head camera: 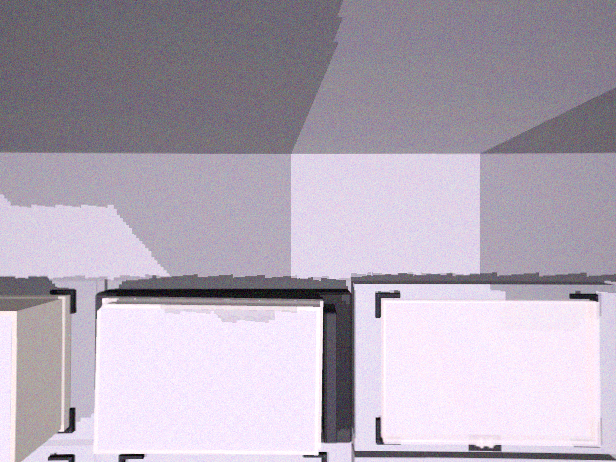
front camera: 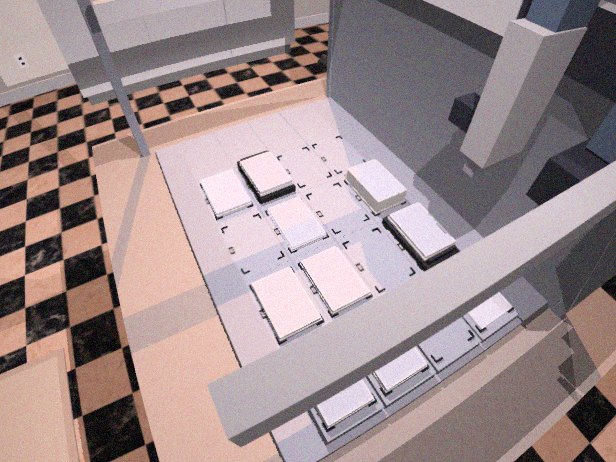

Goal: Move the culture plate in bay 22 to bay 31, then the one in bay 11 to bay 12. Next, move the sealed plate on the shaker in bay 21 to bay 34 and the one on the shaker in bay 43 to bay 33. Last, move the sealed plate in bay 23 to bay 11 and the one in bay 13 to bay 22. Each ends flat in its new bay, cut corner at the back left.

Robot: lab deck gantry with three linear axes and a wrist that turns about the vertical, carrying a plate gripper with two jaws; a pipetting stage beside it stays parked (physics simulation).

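Frame: origin at the robot's base, x left, y back, z up, level; millimetres.
Where they show: robot's base, origin of the base link: [front camera: 201, 184].
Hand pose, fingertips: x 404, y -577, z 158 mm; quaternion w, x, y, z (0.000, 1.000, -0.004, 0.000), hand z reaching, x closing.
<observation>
Each offset is from my fingertips to the top centre of the thing. "*": to the spot under its first point.
Front view: the bay 22 culture plate @(dx -254, dy +349, dz -144 mm) [front camera: 297, 223] and bay 11 culture plate @(dx -361, dy +513, dz -142 mm) [front camera: 226, 193] lie flat. The bay 21 sealed plate @(dx -255, dy +507, dz -122 mm) [front camera: 265, 172] lies on a dark shaker. The bay 43 sealed plate @(dx -38, dy +185, dz -122 mm) [front camera: 422, 229] [head camera: 207, 380] lies on the other dark shaker @(* dx -73, dy +113, dz -131 mm) [front camera: 431, 261] [head camera: 343, 380]. The bay 23 sealed plate @(dx -254, dy +185, dz -144 mm) [front camera: 335, 280] and bay 13 sealed plate @(dx -361, dy +185, dz -144 mm) [front camera: 286, 303] lie flat. Bay 31 @(* dx -140, dy +504, dz -158 mm) [front camera: 307, 167], bay 12 @(* dx -360, dy +347, dz -159 mm) [front camera: 252, 242], bay 33 @(* dx -164, dy +182, dz -159 mm) [front camera: 372, 262] and bay 34 @(* dx -150, dy -36, dz -144 mm) [front camera: 450, 345] hold no plate. The gripper does not show in either view. Cut corners are too small to tell.
A tall pale block @(dx -40, dy +349, dz -117 mm) [front camera: 376, 182] [head camera: 37, 375] stands in bay 42. Other plates lie in bay 14 @(* dx -361, dy -26, dz -130 mm) [front camera: 346, 402], bay 24 @(* dx -256, dy -27, dz -130 mm) [front camera: 401, 369] and bay 44 @(* dx -45, dy -29, dz -136 mm) [front camera: 490, 312] [head camera: 490, 370]. A grey beam [front camera: 400, 317] crosses the front view. A pale column [front camera: 515, 95] hangs at the upper right.
</observation>
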